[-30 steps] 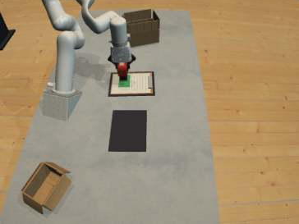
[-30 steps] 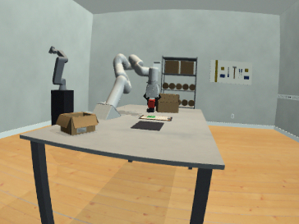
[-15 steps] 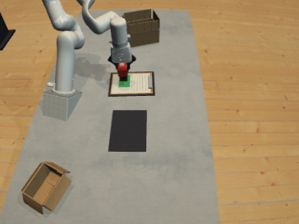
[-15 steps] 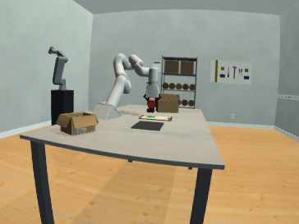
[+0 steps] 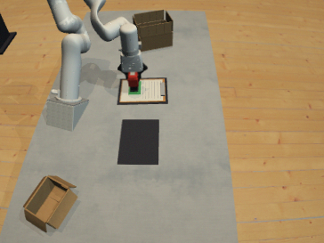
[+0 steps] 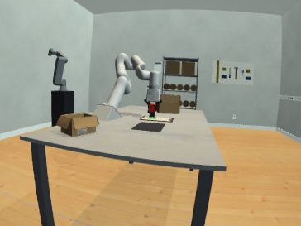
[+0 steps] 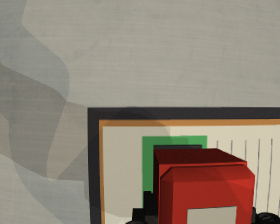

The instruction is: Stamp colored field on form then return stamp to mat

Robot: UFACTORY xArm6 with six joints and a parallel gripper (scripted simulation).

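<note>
The red stamp is 2 cm below my hand. Also, from my hand: dark mat (5 cm ahead, 32 cm to the right, 8 cm below); black object (7 cm behind, 26 cm to the left, 7 cm below).
</note>
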